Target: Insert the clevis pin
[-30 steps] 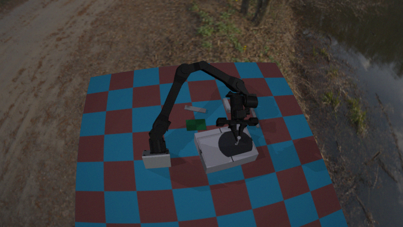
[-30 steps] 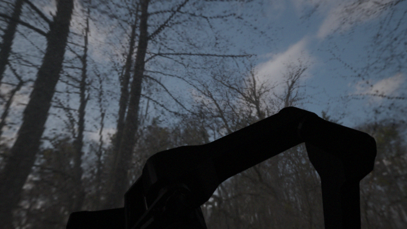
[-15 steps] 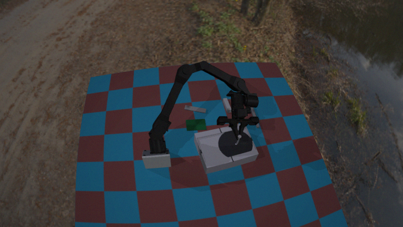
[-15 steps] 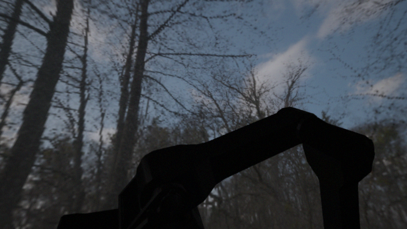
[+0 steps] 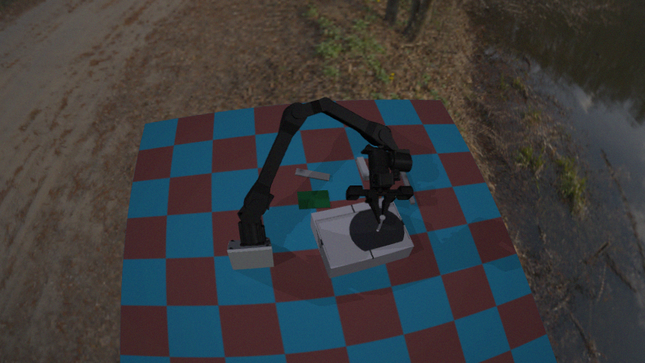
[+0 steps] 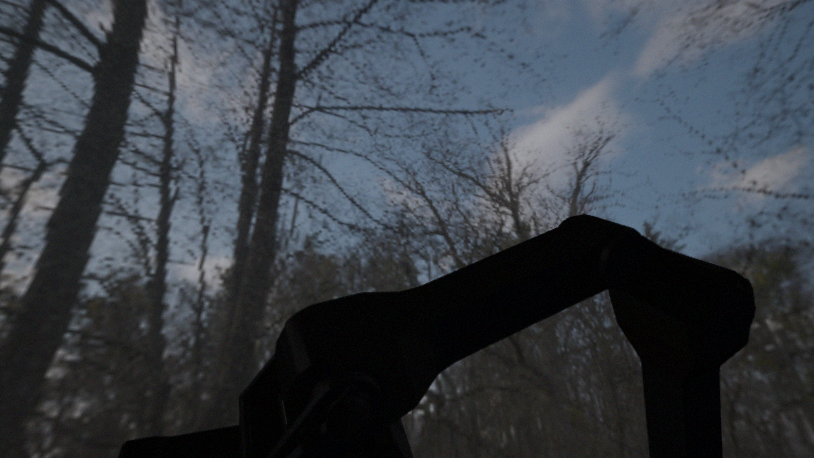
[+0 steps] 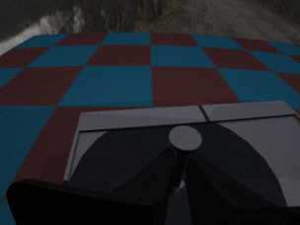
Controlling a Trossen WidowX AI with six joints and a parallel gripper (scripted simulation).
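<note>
Now: the dark round disc 30 mm below my gripper tip. Also, from my gripper tip: steel tray (50 mm below, 50 mm behind); then flat green piece (170 mm behind, 160 mm to the left, 90 mm below); then steel clevis pin (10 mm below).
</note>
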